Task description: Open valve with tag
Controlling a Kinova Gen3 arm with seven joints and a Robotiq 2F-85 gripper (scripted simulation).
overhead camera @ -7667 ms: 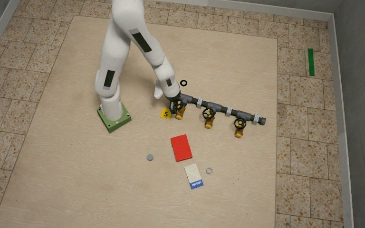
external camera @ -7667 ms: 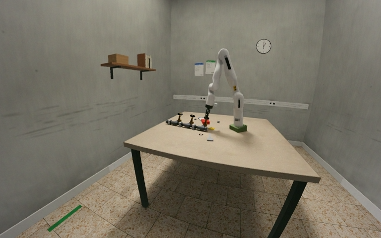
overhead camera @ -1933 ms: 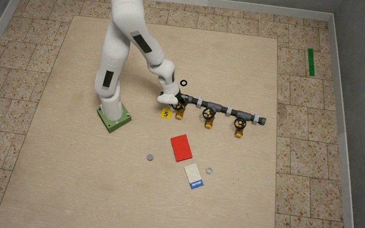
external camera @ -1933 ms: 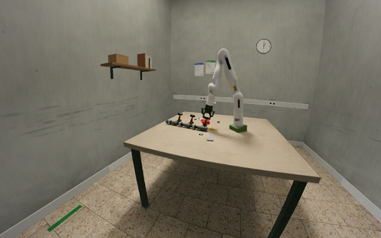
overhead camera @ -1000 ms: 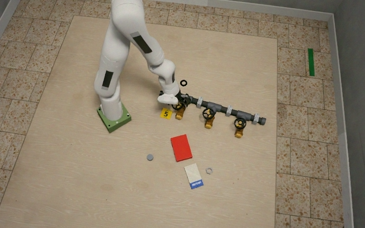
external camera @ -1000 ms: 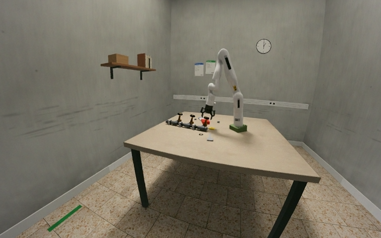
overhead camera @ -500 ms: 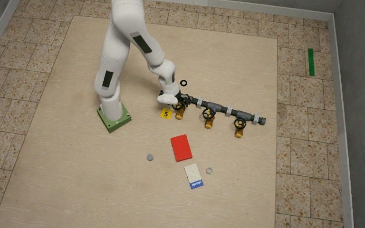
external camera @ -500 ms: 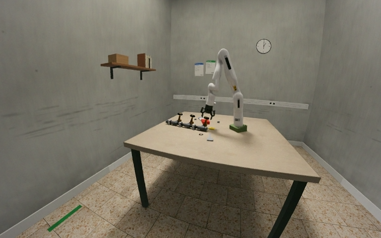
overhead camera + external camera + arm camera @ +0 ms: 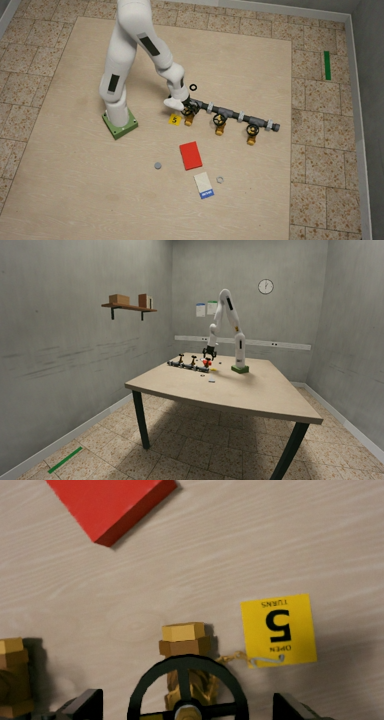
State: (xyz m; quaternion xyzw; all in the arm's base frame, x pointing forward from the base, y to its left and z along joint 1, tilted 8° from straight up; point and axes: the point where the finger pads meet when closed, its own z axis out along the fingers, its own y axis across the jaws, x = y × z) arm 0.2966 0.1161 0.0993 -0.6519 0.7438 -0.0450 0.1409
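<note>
Right now the yellow tag is 11 cm below my hand, 6 cm behind it and 1 cm to the right of it. The rest, counted from my hand: blue card (29 cm to the right, 19 cm ahead, 10 cm below); then red block (18 cm to the right, 10 cm below, 8 cm ahead); then grey disc (27 cm to the right, 10 cm below, 5 cm behind).
</note>
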